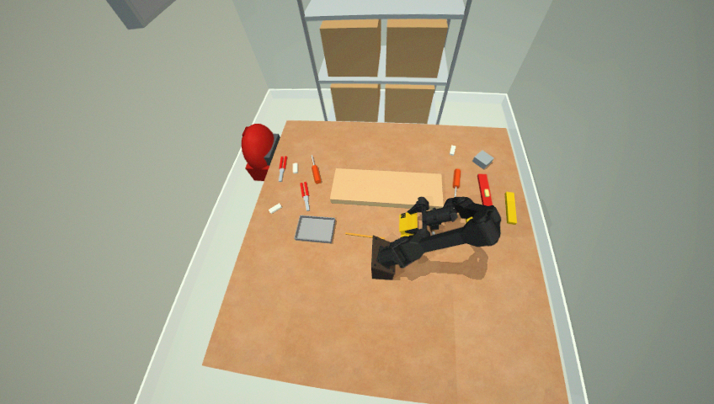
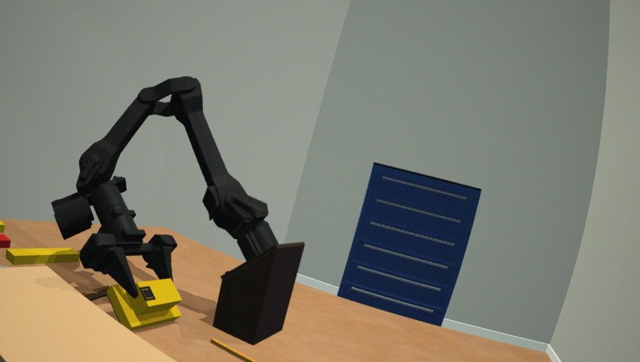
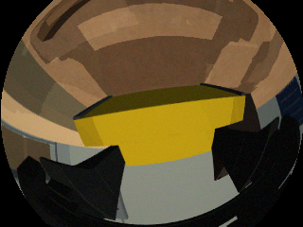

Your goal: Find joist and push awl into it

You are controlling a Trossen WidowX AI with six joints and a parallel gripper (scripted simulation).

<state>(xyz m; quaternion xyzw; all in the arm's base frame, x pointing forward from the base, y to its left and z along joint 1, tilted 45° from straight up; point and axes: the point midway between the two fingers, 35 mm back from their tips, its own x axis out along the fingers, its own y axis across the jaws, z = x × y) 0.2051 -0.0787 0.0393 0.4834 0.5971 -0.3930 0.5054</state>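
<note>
The yellow stud finder lies 10 mm ahead of my gripper tip. Round my gripper tip: red level (250 mm ahead, 350 mm to the right, 40 mm below); awl (10 mm ahead, 120 mm to the right, 50 mm below); grey tray (100 mm behind, 390 mm to the left, 40 mm below).
</note>
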